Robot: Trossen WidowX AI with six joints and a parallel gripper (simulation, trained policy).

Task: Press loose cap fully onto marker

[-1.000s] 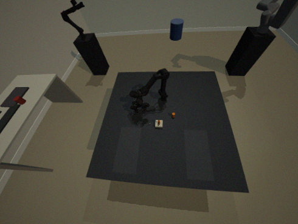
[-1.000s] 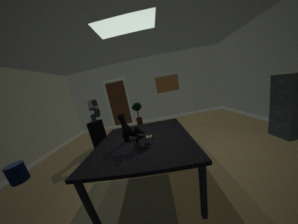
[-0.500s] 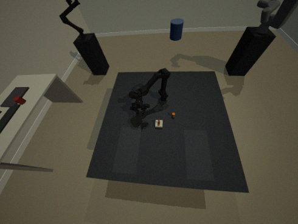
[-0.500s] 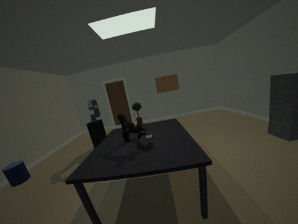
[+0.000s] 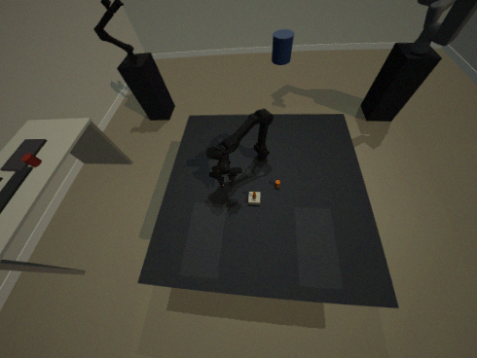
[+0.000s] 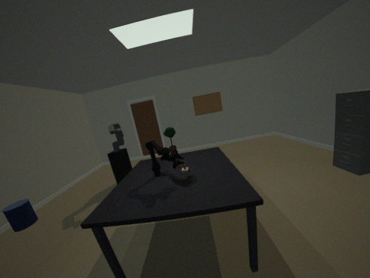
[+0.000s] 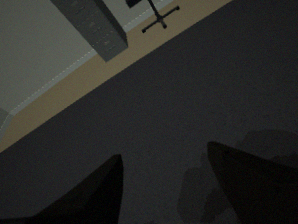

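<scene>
Now: gripper tip 290 mm to the right of the orange cap, 160 mm above it and 120 mm past it. Also, from my gripper tip: orange marker (150 mm to the left, 110 mm below, 20 mm behind); then white holder block (170 mm below, 150 mm to the left, 20 mm behind).
</scene>
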